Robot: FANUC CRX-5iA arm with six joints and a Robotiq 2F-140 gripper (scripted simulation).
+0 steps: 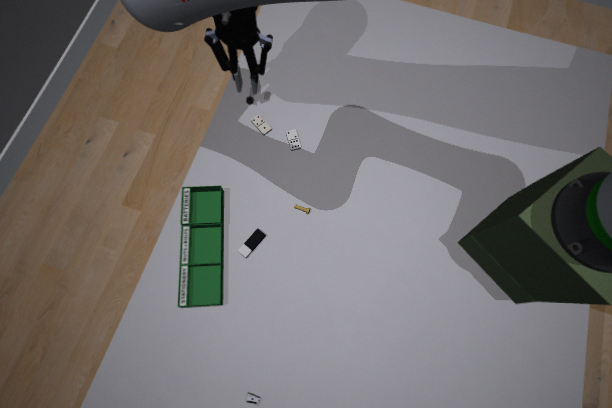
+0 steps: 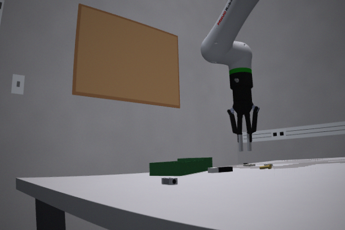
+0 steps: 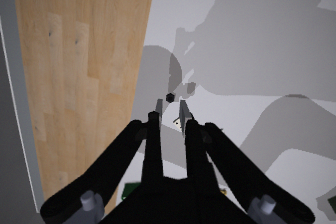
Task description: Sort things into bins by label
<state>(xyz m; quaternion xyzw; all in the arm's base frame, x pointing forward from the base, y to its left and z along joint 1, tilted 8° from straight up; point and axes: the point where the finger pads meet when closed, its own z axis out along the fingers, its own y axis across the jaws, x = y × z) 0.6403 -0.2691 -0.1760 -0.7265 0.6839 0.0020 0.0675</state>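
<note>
Now: hand 80 mm above the black nut. Also, from my hand: brass bolt (180 mm behind, 250 mm to the left, 80 mm below); then grey sharpener (140 mm behind, 650 mm to the left, 80 mm below); then black-and-white eraser (70 mm behind, 350 mm to the left, 80 mm below).
</note>
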